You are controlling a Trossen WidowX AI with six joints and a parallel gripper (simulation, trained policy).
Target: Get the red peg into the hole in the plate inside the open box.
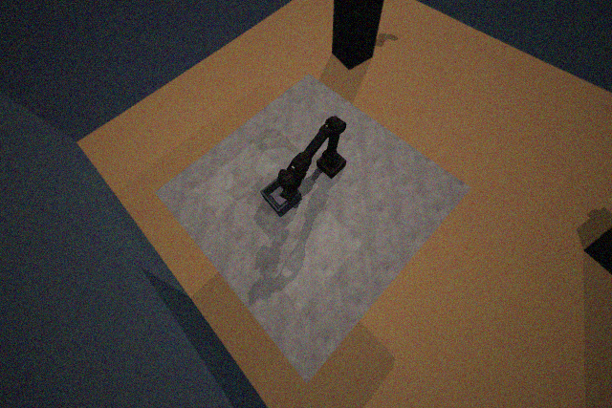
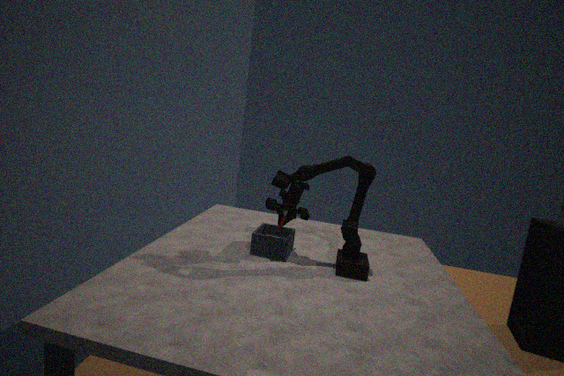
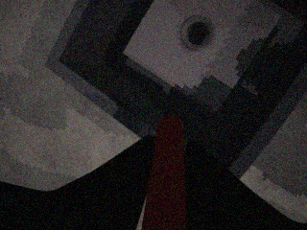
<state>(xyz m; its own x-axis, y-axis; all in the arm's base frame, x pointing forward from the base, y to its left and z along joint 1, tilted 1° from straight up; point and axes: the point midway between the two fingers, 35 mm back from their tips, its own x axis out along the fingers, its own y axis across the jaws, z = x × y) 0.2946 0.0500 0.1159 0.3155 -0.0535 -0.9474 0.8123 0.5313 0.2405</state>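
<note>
Right now the red peg is 10 mm to the left of my gripper tip, 10 mm behind it and 10 mm above it. Round my gripper tip: plate: 100 mm below, 50 mm to the right, 40 mm ahead; then dark box: 120 mm below, 50 mm to the right, 40 mm ahead.
</note>
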